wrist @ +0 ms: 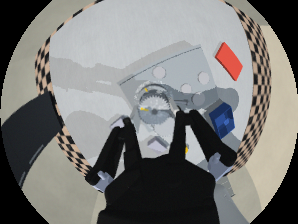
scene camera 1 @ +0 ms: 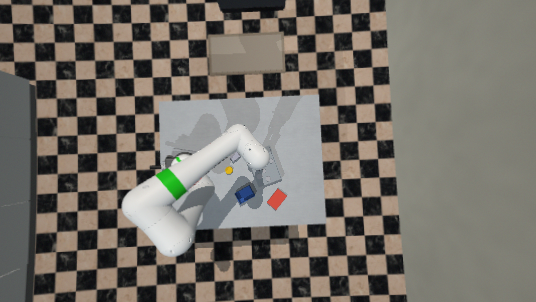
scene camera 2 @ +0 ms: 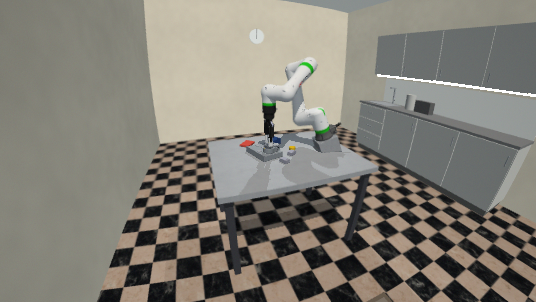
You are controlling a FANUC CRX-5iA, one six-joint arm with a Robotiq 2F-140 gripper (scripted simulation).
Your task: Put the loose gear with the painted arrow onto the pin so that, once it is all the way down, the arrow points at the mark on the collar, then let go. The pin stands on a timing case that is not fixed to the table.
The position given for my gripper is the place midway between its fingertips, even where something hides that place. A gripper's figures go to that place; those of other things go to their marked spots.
My gripper (wrist: 154,107) is 22 cm from the lens. A grey timing case (wrist: 182,67) is 27 cm from the lens.
